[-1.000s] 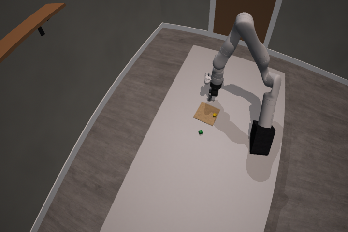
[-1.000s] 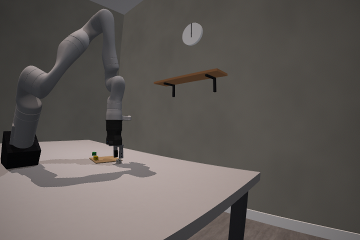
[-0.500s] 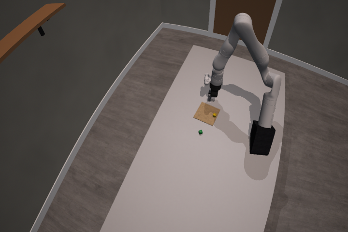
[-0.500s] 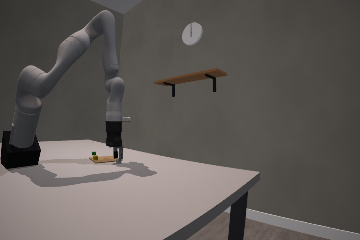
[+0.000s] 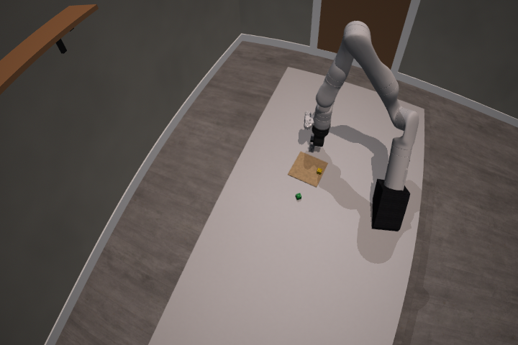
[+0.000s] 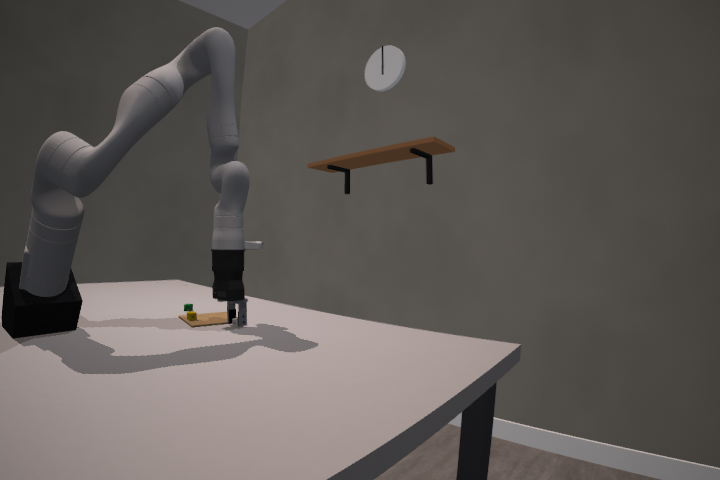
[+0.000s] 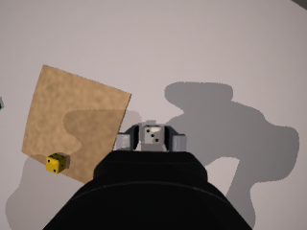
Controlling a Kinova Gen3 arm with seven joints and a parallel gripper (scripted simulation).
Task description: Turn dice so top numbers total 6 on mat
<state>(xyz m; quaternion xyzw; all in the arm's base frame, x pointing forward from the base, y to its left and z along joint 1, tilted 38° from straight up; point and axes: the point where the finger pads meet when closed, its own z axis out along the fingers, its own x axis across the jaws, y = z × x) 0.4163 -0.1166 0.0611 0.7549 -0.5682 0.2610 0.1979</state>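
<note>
Right now my hand is 1 cm above the white die. Round my hand: green die: 3 cm behind, 27 cm to the left, 1 cm below; yellow die: 7 cm behind, 12 cm to the left, 1 cm below; tan mat: 2 cm behind, 11 cm to the left, 2 cm below.
</note>
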